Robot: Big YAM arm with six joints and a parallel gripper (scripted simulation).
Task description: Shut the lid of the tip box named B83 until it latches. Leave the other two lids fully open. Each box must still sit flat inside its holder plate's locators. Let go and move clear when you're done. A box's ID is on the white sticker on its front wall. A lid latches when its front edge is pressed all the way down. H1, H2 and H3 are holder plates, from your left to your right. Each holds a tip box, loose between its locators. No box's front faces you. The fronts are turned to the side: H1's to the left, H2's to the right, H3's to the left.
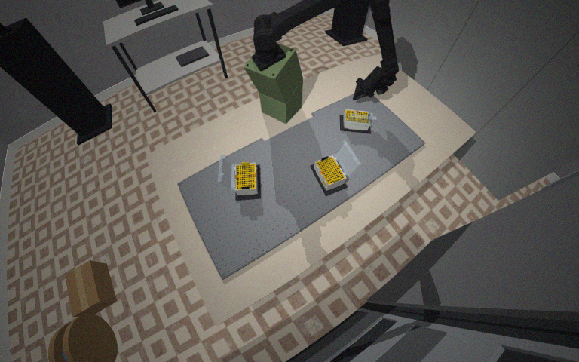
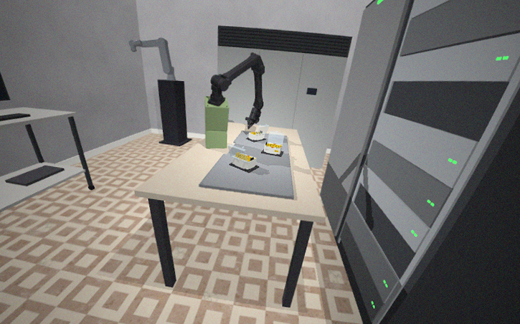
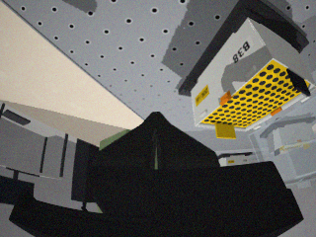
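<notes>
My hand is 100 mm short of the tip box, 50 mm to the left of it and 10 mm above it. From my hand the other things lie so: tip box lid 290 mm ahead, 280 mm to the right, 20 mm above.
</notes>
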